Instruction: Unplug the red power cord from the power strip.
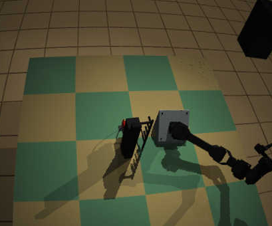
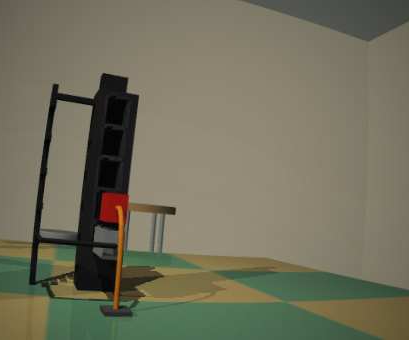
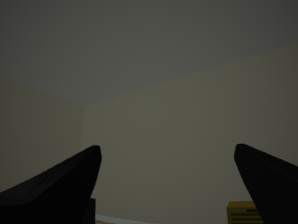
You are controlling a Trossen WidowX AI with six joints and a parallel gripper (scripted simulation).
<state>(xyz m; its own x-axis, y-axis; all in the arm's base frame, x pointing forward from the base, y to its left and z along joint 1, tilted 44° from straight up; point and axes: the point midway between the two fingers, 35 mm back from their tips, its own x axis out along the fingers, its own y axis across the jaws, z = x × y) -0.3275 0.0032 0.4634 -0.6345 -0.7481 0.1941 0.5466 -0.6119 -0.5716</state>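
My gripper tip is now 620 mm short of the red plug, 280 mm to the left of it and 310 mm above it. From my gripper tip the other things lie so: dark foot (640 mm ahead, 360 mm to the right, 430 mm below).
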